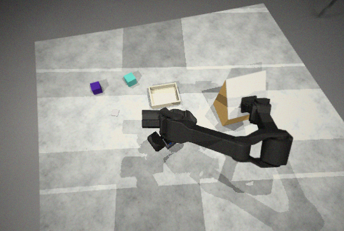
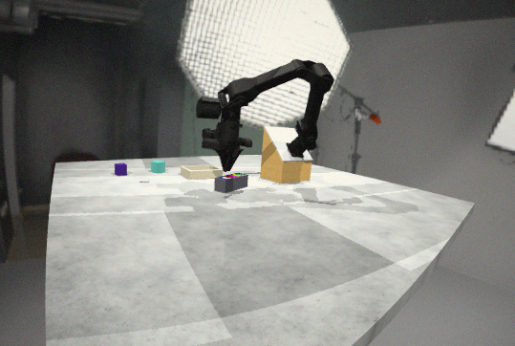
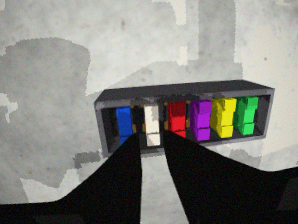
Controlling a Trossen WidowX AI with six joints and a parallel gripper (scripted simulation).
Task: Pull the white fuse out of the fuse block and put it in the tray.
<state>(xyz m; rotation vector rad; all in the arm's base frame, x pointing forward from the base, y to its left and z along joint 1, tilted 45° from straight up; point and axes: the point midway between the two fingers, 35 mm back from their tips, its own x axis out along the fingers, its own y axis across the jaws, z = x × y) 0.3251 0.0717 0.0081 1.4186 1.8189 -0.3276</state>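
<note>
Now: gripper tip 30 mm above the white fuse. From my gripper tip the other things lie so: teal cube: 130 mm ahead, 330 mm to the right, 40 mm below; then beige tray: 10 mm behind, 220 mm to the right, 60 mm below; then purple cube: 280 mm ahead, 310 mm to the right, 40 mm below.
</note>
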